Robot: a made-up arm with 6 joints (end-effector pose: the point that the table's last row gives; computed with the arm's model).
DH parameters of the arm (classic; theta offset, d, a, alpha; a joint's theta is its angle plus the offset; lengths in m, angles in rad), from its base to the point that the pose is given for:
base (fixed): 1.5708 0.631 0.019 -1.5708
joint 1: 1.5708 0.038 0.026 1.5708
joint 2: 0 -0.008 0.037 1.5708
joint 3: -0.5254 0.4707 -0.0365 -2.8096
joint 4: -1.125 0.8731 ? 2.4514
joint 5: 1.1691 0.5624 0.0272 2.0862
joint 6: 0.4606 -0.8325 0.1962 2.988
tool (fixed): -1.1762 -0.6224 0 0
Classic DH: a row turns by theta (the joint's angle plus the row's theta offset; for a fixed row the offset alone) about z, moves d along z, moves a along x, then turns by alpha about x.
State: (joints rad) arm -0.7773 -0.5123 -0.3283 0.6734 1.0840 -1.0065
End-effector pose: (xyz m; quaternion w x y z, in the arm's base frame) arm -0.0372 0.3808 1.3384 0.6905 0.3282 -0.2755 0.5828
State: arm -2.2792 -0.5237 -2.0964 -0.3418 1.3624 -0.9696
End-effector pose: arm 0.0682 -0.1421 1.2545 0.4476 0.6391 -0.4365 0.4479
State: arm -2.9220 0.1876 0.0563 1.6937 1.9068 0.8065
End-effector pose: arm 0.3979 -0.3831 1.1383 0.1227 0.7732 0.3621 0.5059
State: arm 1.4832 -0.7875 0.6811 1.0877 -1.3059 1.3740
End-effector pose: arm -0.1305 0.6408 0.0943 0.0522 0.4228 0.8961 0.1245
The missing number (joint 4, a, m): -0.2667
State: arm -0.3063 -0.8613 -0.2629 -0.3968 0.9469 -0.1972
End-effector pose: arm -0.5072 0.1177 1.0844 0.6399 0.2995 -0.4804 0.5197
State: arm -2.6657 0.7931 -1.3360 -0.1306 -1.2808 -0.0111
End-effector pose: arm -0.1633 -0.2480 1.2847 0.9159 0.2075 -0.3434 0.0100
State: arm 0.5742 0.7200 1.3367 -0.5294 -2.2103 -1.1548
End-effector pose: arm 0.2810 -0.0893 0.8088 0.8836 -0.1669 0.4371 -0.0173
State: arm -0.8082 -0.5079 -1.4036 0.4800 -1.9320 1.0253
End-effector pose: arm 0.5494 0.6127 0.6265 0.1679 0.7845 0.4860 0.3467
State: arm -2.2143 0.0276 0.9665 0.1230 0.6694 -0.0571
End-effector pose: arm 0.1328 -0.3719 0.0152 0.2483 -0.9293 0.2734 -0.0067
